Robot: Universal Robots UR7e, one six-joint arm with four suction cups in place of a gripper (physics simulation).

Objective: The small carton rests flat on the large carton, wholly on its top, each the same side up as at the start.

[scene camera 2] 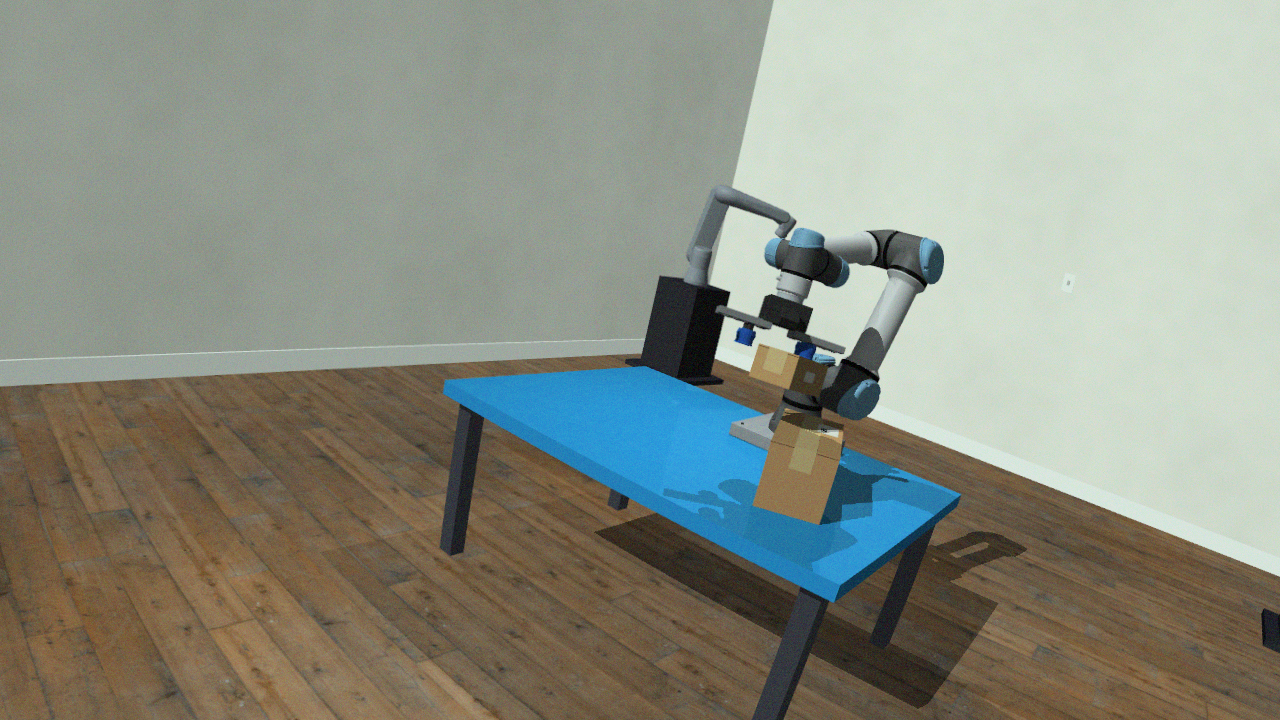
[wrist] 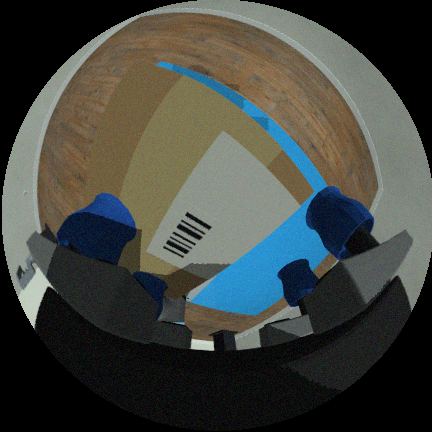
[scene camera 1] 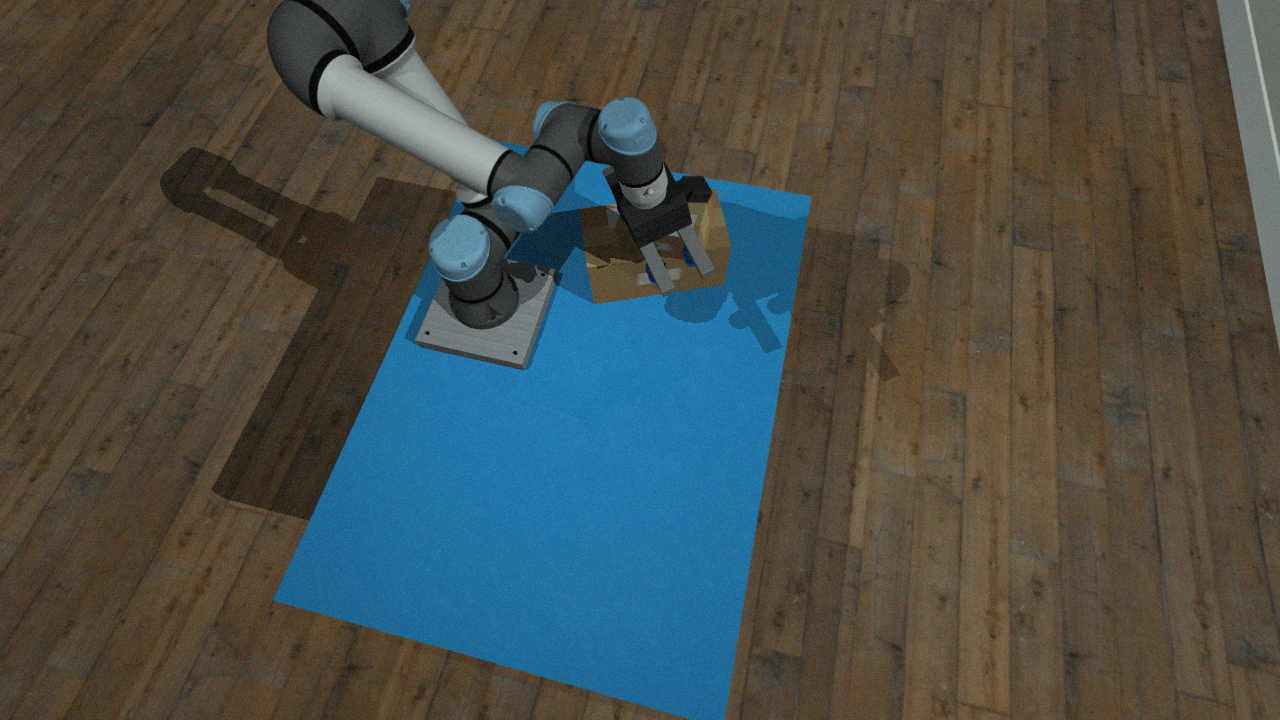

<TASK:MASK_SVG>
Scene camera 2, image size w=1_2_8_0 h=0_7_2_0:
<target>small carton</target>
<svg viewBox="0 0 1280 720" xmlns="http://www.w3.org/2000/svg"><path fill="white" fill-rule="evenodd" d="M759 343L749 373L750 377L819 398L829 366Z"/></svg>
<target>large carton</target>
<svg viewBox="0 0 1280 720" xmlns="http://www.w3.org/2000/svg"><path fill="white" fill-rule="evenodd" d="M786 408L771 439L752 506L819 525L840 462L844 425Z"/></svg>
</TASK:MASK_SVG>
